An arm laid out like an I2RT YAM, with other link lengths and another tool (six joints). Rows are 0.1 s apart.
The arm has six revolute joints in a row. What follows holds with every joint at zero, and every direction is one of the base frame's.
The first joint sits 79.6 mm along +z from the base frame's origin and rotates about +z.
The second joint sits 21 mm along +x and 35.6 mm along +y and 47.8 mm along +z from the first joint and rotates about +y.
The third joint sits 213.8 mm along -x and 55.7 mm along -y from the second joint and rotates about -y.
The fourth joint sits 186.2 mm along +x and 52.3 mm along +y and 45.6 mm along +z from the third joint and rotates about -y.
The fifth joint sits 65.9 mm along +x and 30.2 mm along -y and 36 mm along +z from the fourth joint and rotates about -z.
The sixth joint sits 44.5 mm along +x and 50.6 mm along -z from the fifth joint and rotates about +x.
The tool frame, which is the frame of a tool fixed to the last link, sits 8 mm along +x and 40 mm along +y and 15 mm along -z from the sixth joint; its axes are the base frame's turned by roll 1.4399, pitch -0.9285 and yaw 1.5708 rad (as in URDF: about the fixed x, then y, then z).
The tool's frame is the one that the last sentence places.
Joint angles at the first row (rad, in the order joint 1, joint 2, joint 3, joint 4, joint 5, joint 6):
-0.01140, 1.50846, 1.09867, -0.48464, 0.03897, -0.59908
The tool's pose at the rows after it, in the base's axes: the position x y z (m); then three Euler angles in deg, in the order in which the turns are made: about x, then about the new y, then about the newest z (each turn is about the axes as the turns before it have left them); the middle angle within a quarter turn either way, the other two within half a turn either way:
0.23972 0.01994 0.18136 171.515 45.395 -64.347
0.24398 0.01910 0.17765 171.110 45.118 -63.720
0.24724 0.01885 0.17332 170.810 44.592 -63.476
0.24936 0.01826 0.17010 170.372 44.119 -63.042
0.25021 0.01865 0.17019 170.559 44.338 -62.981
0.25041 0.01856 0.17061 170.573 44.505 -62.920
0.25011 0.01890 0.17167 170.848 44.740 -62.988
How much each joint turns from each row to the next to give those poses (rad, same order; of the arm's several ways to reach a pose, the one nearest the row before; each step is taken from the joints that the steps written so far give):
-0.00691, 0.03318, 0.01599, 0.01588, 0.00883, 0.00824
-0.00316, 0.02469, 0.00514, 0.01571, 0.00274, 0.00446
0.00000, 0.02387, 0.00286, 0.01236, 0.00463, 0.00198
-0.00142, 0.01667, 0.00159, 0.00773, 0.00521, 0.00264
0.00061, 0.00189, 0.00129, 0.00422, -0.00279, 0.00308
-0.00062, -0.00115, 0.00038, 0.00143, -0.00105, 0.00038
0.00027, -0.00440, -0.00008, -0.00059, -0.00395, 0.00153

